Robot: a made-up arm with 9 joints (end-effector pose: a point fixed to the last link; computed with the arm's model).
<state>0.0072 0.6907 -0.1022 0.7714 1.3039 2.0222 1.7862 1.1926 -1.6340</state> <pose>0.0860 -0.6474 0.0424 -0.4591 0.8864 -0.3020</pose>
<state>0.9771 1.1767 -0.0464 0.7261 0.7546 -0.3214 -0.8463 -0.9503 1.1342</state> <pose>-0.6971 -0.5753 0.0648 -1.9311 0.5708 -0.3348</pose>
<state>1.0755 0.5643 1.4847 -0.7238 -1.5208 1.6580 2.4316 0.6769 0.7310</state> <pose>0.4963 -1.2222 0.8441 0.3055 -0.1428 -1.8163</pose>
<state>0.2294 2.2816 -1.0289 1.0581 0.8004 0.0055 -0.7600 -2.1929 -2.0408</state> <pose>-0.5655 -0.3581 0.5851 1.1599 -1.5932 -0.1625</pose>
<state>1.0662 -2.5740 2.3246 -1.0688 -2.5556 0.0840 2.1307 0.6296 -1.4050</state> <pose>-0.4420 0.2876 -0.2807 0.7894 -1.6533 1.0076</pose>
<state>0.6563 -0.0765 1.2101 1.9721 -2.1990 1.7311 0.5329 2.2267 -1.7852</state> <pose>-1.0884 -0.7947 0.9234 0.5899 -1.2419 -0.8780</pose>
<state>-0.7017 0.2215 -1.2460 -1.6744 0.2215 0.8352 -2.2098 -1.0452 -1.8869</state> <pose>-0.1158 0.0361 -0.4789 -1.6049 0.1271 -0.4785</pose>
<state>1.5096 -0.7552 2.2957 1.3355 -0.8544 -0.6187 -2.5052 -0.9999 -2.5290</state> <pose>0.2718 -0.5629 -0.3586 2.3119 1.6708 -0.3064</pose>
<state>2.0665 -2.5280 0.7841 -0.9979 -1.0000 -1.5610 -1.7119 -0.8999 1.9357</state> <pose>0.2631 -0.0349 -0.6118 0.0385 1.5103 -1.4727</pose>
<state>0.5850 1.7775 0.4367 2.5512 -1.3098 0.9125 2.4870 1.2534 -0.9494</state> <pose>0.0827 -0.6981 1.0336 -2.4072 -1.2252 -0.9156</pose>
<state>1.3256 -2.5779 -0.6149 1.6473 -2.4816 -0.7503 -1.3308 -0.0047 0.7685</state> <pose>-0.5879 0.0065 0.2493 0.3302 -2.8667 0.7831</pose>
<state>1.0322 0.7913 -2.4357 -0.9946 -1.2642 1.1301 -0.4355 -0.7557 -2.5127</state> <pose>0.0007 0.1121 -0.4325 0.7041 -0.7773 1.5800</pose>
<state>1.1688 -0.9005 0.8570 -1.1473 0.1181 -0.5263 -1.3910 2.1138 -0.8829</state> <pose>-0.8486 -0.4415 0.0243 -0.5827 1.3072 1.8828</pose>
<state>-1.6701 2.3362 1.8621 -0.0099 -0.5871 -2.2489 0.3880 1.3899 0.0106</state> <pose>-0.7966 -0.3891 -0.0858 1.5175 -2.1353 -0.9493</pose>
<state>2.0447 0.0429 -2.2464 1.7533 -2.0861 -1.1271 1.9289 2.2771 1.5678</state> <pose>0.0091 -0.3794 -0.1858 0.3450 1.9049 2.0054</pose>
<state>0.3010 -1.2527 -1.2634 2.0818 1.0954 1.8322 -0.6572 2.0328 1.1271</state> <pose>-0.3241 0.1297 -0.1336 -0.1653 -0.0156 -3.0840</pose>
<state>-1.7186 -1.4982 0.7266 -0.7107 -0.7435 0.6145 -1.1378 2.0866 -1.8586</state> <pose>1.1993 -0.8814 0.3440 2.6079 0.9014 -0.0416</pose>
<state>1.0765 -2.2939 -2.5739 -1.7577 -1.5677 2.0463 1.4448 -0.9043 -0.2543</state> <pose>0.7198 -1.0477 -0.3530 -1.0276 -0.7922 -2.6596</pose>
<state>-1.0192 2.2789 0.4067 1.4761 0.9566 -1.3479 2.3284 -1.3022 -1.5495</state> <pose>1.0001 -1.0914 0.2535 -1.6387 -0.0472 2.6788</pose>
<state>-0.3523 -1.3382 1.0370 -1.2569 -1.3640 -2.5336 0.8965 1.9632 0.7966</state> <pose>0.0286 -1.1127 0.4013 0.7455 0.0438 -1.2050</pose>
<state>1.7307 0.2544 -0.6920 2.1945 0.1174 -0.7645 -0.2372 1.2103 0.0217</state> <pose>-0.2419 0.4027 -0.2015 -0.3221 -1.8227 -0.2819</pose>
